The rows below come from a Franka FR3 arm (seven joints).
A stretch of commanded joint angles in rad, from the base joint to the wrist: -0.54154, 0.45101, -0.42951, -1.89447, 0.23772, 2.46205, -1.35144; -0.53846, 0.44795, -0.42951, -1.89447, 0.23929, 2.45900, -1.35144; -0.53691, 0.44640, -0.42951, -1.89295, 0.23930, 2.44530, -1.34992; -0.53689, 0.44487, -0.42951, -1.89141, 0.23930, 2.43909, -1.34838; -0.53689, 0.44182, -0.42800, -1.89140, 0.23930, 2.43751, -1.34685; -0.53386, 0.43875, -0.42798, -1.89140, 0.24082, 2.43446, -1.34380; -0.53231, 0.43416, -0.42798, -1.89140, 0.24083, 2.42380, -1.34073; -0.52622, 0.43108, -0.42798, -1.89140, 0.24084, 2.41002, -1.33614; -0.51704, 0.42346, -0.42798, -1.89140, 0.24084, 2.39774, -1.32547; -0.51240, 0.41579, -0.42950, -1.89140, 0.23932, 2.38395, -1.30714; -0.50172, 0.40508, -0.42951, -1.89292, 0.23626, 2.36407, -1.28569; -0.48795, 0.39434, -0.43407, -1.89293, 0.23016, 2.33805, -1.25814; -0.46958, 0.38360, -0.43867, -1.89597, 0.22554, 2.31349, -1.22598; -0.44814, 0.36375, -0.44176, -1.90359, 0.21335, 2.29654, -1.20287; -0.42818, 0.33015, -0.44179, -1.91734, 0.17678, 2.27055, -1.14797
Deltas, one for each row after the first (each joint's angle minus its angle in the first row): 0.00308, -0.00306, 0.00000, 0.00000, 0.00157, -0.00305, 0.00000; 0.00463, -0.00461, 0.00000, 0.00152, 0.00158, -0.01675, 0.00152; 0.00465, -0.00614, 0.00000, 0.00306, 0.00158, -0.02296, 0.00306; 0.00465, -0.00919, 0.00151, 0.00307, 0.00158, -0.02454, 0.00459; 0.00768, -0.01226, 0.00153, 0.00307, 0.00310, -0.02759, 0.00764; 0.00923, -0.01685, 0.00153, 0.00307, 0.00311, -0.03825, 0.01071; 0.01532, -0.01993, 0.00153, 0.00307, 0.00312, -0.05203, 0.01530; 0.02450, -0.02755, 0.00153, 0.00307, 0.00312, -0.06431, 0.02597; 0.02914, -0.03522, 0.00001, 0.00307, 0.00160, -0.07810, 0.04430; 0.03982, -0.04593, 0.00000, 0.00155, -0.00146, -0.09798, 0.06575; 0.05359, -0.05667, -0.00456, 0.00154, -0.00756, -0.12400, 0.09330; 0.07196, -0.06741, -0.00916, -0.00150, -0.01218, -0.14856, 0.12546; 0.09340, -0.08726, -0.01225, -0.00912, -0.02437, -0.16551, 0.14857; 0.11336, -0.12086, -0.01228, -0.02287, -0.06094, -0.19150, 0.20347
